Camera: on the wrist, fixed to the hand. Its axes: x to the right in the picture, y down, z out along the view.
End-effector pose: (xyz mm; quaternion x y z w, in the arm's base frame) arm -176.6 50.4 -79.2 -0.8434 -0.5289 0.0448 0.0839
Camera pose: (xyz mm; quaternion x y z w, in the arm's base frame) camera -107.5 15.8 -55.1 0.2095 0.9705 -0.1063 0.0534
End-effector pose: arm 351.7 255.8 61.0 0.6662 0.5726 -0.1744 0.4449
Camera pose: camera 406.3 289.4 110.4 0.0058 0.7834 -0.5281 0.3276
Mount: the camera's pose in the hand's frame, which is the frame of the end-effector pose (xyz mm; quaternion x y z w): -0.7 71.3 -38.3 -0.0499 -0.1899 -0.6964 0.6903
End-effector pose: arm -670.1 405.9 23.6 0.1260 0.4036 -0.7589 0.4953
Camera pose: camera -616.9 421.5 -35.4 0.3629 -0.3102 0.8726 0.1037
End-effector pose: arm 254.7 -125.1 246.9 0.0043 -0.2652 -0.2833 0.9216
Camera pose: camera 310.1 -70.3 224.9 0.0879 -0.3409 -0.8514 0.3887
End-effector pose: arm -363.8 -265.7 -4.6 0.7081 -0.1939 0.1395 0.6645
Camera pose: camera -394.9 -230.5 61.3 0.6171 0.2261 -0.5106 0.5543
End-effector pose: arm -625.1 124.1 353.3 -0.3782 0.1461 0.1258 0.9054
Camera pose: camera -656.4 145.0 281.6 -0.3841 -0.3407 -0.4646 0.7215
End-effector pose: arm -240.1 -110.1 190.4 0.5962 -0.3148 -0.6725 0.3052
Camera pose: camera -199.4 -155.7 243.5 -0.4878 -0.1735 0.8057 0.2877
